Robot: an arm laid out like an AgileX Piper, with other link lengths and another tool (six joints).
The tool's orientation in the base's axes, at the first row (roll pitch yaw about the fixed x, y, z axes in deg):
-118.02, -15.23, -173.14
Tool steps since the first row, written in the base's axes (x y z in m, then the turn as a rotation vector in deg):
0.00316, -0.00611, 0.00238, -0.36, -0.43, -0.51
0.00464, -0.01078, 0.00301, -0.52, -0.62, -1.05
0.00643, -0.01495, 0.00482, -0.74, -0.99, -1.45
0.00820, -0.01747, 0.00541, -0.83, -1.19, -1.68
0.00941, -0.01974, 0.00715, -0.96, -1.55, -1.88
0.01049, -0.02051, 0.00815, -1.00, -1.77, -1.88
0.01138, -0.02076, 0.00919, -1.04, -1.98, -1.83
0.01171, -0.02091, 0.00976, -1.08, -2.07, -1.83
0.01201, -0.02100, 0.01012, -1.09, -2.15, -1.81
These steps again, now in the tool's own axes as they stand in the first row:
-0.00170, -0.00561, 0.00431, 0.26, 0.35, 0.62
-0.00241, -0.00862, 0.00816, 0.29, 0.77, 1.04
-0.00317, -0.01251, 0.01103, 0.44, 1.01, 1.55
-0.00442, -0.01462, 0.01298, 0.49, 1.15, 1.84
-0.00486, -0.01745, 0.01419, 0.60, 1.20, 2.25
-0.00554, -0.01894, 0.01441, 0.67, 1.11, 2.45
-0.00609, -0.02019, 0.01414, 0.74, 0.99, 2.61
-0.00624, -0.02084, 0.01401, 0.79, 0.96, 2.69
-0.00643, -0.02127, 0.01392, 0.82, 0.91, 2.76

